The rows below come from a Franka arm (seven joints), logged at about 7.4 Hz.
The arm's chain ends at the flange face. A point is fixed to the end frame.
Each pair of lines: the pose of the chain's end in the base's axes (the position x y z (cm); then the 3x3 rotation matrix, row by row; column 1 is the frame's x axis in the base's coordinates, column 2 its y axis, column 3 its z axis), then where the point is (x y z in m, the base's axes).
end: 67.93 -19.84 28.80; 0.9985 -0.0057 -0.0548; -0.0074 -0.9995 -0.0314; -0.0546 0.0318 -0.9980
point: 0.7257 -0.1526 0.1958
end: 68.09 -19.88 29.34; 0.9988 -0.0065 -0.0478; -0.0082 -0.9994 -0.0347; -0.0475 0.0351 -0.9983
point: 0.7280 -0.1533 0.2014
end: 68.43 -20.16 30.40; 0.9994 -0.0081 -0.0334; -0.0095 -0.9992 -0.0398; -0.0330 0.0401 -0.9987
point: 0.7327 -0.1566 0.2125
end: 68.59 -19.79 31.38; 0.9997 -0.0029 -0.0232; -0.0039 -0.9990 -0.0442; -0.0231 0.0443 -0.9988
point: 0.7350 -0.1530 0.2226
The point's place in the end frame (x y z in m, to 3 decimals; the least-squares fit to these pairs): 0.051 -0.049 0.088
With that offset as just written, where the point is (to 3 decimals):
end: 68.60 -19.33 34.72; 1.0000 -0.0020 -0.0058; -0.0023 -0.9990 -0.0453; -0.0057 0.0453 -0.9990
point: 0.737 -0.148 0.257
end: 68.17 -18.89 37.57; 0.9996 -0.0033 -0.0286; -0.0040 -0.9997 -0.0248; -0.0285 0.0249 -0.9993
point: 0.730 -0.142 0.285
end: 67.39 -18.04 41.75; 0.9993 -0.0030 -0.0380; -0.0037 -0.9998 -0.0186; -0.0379 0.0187 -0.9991
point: 0.722 -0.133 0.327
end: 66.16 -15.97 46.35; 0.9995 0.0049 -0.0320; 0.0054 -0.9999 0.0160; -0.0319 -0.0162 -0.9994
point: 0.710 -0.109 0.375
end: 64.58 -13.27 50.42; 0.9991 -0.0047 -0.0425; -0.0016 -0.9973 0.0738; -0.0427 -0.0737 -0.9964
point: 0.693 -0.077 0.418
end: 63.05 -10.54 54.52; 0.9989 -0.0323 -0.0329; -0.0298 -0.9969 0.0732; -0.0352 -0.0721 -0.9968
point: 0.680 -0.052 0.459
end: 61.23 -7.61 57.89; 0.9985 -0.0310 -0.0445; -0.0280 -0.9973 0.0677; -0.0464 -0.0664 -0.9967
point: 0.661 -0.023 0.492
